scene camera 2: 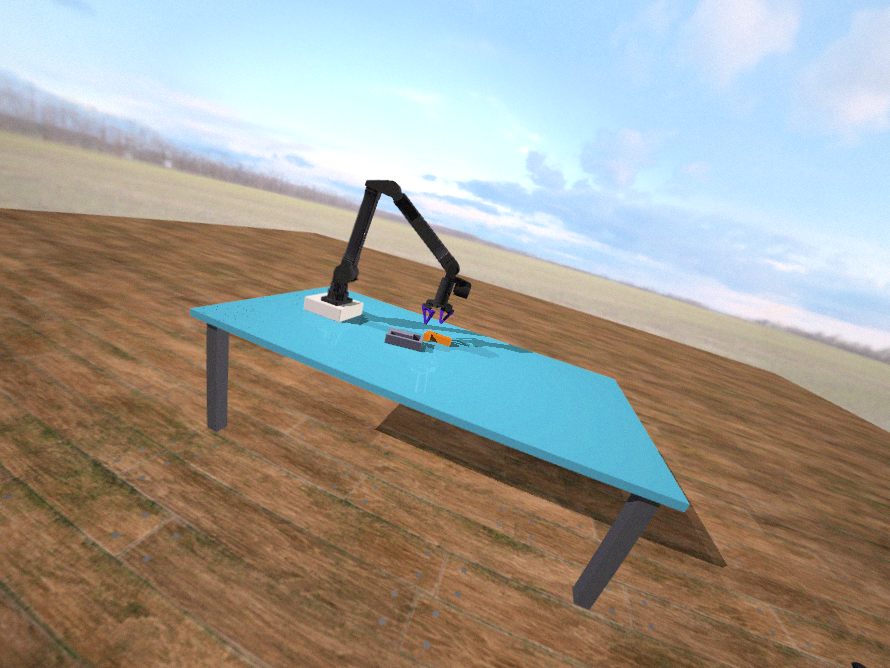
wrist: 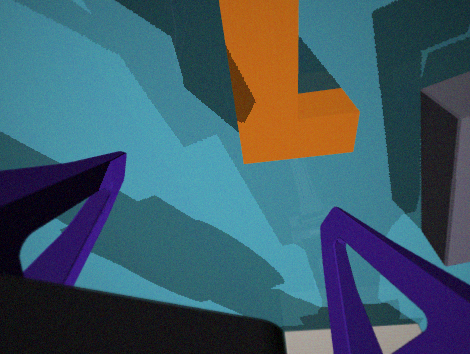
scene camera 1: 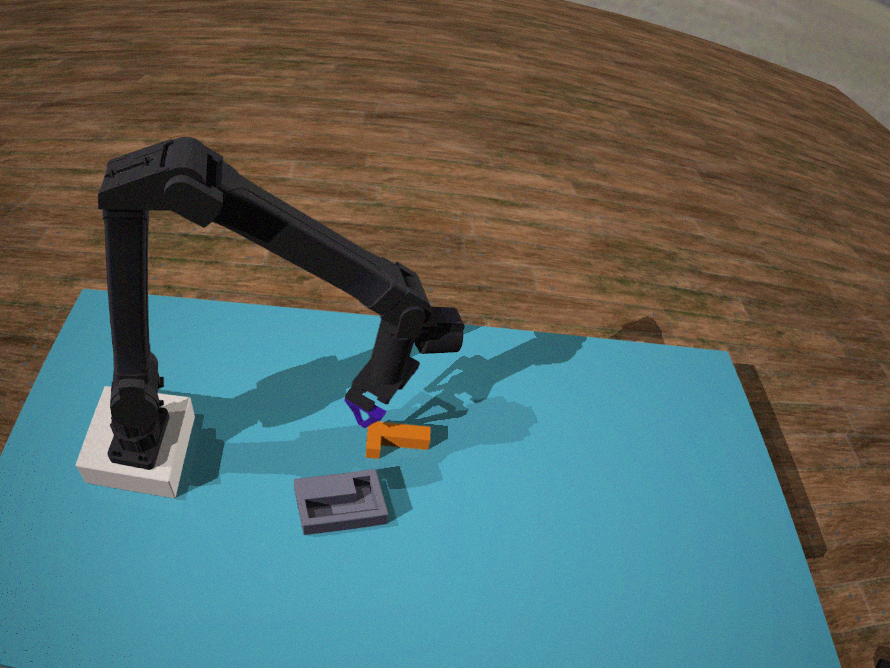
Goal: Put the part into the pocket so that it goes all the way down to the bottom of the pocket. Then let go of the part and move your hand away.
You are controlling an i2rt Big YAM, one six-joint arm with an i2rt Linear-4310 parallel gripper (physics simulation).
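Places are measured from the arm's base along level axes (x ahead, y up, z right), in millimetres.
Where they show: gripper, between the fingertips: (scene camera 2: 432, 323) (wrist: 232, 192) (scene camera 1: 375, 407); arm's base, origin of its link: (scene camera 2: 336, 301) (scene camera 1: 139, 437).
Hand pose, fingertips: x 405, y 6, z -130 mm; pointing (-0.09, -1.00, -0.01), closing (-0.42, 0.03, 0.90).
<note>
Things, the pixels of their top centre, and the offset from my fingertips. Level surfaces: height alone.
- orange L-shaped part, centre of its top: (wrist: 298, 54) (scene camera 1: 398, 437) (scene camera 2: 438, 335) dz +34, dx +45, dy -33 mm
- grey block, centre of its top: (scene camera 1: 340, 496) (scene camera 2: 405, 334) dz +172, dx -46, dy -27 mm
- blue table, height of its surface: dy -63 mm
An orange L-shaped part (scene camera 1: 406, 435) (scene camera 2: 438, 338) (wrist: 267, 75) lies flat on the blue table, its short leg pointing toward the grey block's side. The grey block (scene camera 1: 327, 487) (scene camera 2: 404, 342) (wrist: 440, 175) with the L-shaped pocket lies near it, apart from it; no part sits in the pocket. My gripper (scene camera 1: 370, 420) (scene camera 2: 434, 322) (wrist: 232, 192), with purple fingers, is open and empty. It hangs low, a little above the table beside the part. In the wrist view the part is ahead of the fingertips, and its far end is cut off by the top edge.
The arm stands on a white base block (scene camera 1: 93, 445) (scene camera 2: 330, 309) (wrist: 310, 342) at the left of the blue table (scene camera 1: 575, 560) (scene camera 2: 539, 402). In the first scene view the grey block lies on the near side of the part. The table's far edge runs behind the arm.
</note>
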